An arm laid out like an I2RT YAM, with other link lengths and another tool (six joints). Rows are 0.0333 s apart.
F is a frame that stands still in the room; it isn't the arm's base.
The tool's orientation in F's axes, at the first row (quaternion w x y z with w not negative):
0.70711 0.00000 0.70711 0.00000
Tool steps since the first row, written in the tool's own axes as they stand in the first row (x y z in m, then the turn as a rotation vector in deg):
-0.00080 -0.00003 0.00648 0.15 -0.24 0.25
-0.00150 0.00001 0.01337 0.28 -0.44 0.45
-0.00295 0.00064 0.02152 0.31 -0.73 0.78
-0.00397 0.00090 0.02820 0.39 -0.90 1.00
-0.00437 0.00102 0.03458 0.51 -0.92 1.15
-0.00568 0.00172 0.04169 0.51 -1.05 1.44
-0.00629 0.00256 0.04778 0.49 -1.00 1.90
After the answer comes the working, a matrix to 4 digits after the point.
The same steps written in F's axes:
0.00648 -0.00003 0.00080 0.25 -0.24 -0.15
0.01337 0.00001 0.00150 0.45 -0.44 -0.28
0.02152 0.00064 0.00295 0.78 -0.73 -0.31
0.02820 0.00090 0.00397 1.00 -0.90 -0.39
0.03458 0.00102 0.00437 1.15 -0.92 -0.51
0.04169 0.00172 0.00568 1.44 -1.05 -0.51
0.04778 0.00256 0.00629 1.90 -1.00 -0.49

The tool's axes in the first row as the columns of a matrix, in F's axes (rounded; the answer above uses it unrounded):
0.0000 0.0000 1.0000
0.0000 1.0000 0.0000
-1.0000 0.0000 0.0000

